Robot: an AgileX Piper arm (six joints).
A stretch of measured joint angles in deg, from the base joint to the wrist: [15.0 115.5 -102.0 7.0 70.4 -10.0]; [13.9 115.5 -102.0 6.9 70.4 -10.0]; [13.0 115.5 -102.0 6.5 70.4 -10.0]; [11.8 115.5 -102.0 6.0 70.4 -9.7]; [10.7 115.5 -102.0 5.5 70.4 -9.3]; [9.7 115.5 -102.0 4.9 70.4 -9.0]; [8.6 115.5 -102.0 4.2 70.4 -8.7]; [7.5 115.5 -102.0 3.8 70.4 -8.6]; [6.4 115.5 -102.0 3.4 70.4 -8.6]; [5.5 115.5 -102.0 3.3 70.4 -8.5]
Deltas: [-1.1 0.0 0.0 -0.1 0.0 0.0]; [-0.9 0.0 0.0 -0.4 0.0 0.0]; [-1.2 0.0 0.0 -0.5 0.0 0.3]; [-1.1 0.0 0.0 -0.5 0.0 0.4]; [-1.0 0.0 0.0 -0.6 0.0 0.3]; [-1.1 0.0 0.0 -0.7 0.0 0.3]; [-1.1 0.0 0.0 -0.4 0.0 0.1]; [-1.1 0.0 0.0 -0.4 0.0 0.0]; [-0.9 0.0 0.0 -0.1 0.0 0.1]
